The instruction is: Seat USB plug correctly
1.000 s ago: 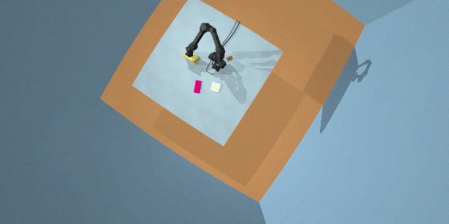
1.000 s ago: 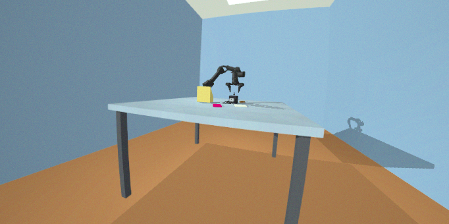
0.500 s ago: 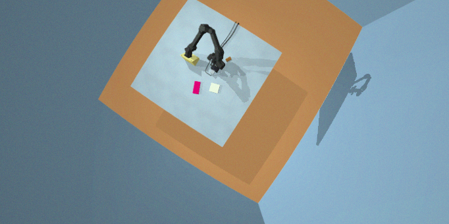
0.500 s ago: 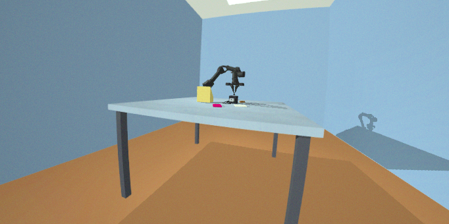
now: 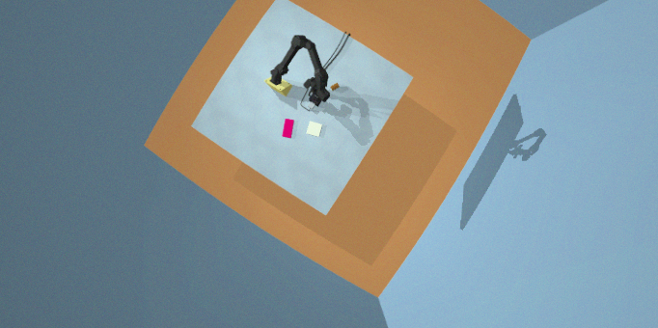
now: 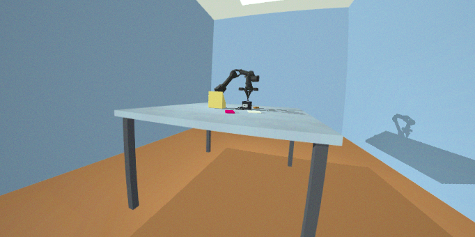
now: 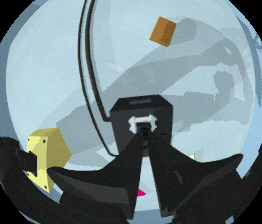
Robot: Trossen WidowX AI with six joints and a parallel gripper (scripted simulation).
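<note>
Now: gripper tip 4 cm above the USB socket. Round my gripper tip: USB plug 2 cm below; then cream pad 21 cm to the right, 12 cm ahead, 10 cm below; then small block 14 cm to the left, 10 cm below, 5 cm ahead.
</note>
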